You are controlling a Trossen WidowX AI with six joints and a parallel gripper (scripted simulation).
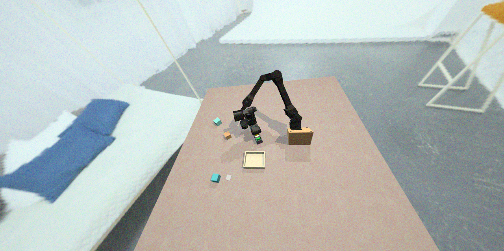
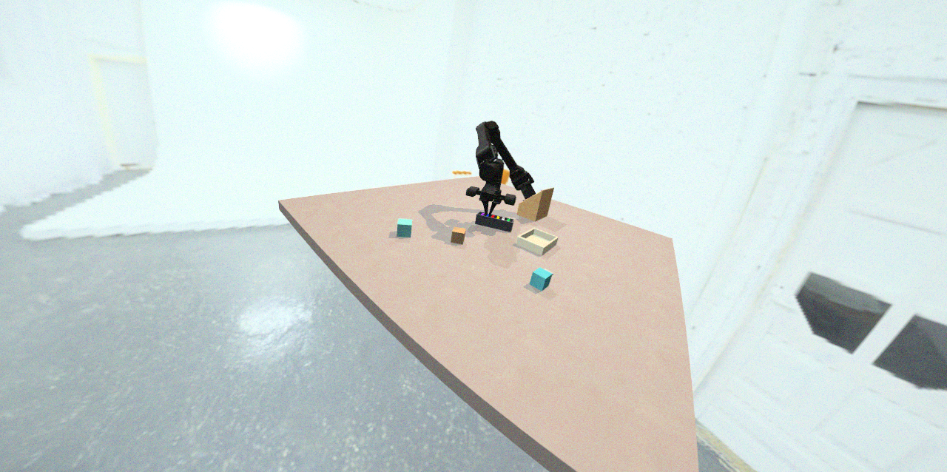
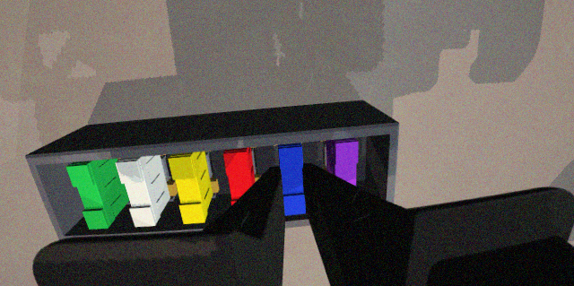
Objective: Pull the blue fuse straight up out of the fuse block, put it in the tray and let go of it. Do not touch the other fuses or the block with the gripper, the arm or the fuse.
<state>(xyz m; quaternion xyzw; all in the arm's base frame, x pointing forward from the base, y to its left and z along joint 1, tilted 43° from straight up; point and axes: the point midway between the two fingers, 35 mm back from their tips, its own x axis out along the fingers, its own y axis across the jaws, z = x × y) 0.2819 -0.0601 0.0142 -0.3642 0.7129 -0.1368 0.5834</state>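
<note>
My gripper tip is 10 mm past the red fuse, 20 mm to the right of it and 10 mm above it. Round my gripper tip: yellow fuse (20 mm behind, 40 mm to the left, 10 mm below); purple fuse (10 mm ahead, 20 mm to the right, 10 mm below); blue fuse (10 mm below).
</note>
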